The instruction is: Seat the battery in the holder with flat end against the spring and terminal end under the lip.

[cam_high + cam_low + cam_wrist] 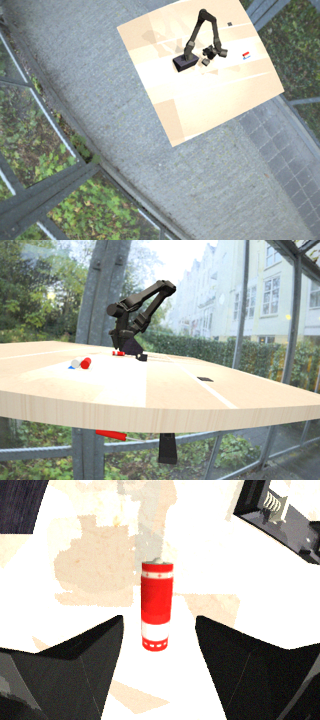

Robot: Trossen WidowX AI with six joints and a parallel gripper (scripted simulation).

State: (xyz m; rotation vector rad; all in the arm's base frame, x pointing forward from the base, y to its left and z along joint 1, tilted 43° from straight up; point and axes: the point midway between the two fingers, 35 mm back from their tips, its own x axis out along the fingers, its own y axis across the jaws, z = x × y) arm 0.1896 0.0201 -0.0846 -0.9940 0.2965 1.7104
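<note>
Right now the battery is 20 mm below my gripper tip. From my gripper tip the other things lie so: red screwdriver 430 mm ahead, 220 mm below, 70 mm to the left; black block 450 mm ahead, 210 mm below, 190 mm to the left.
</note>
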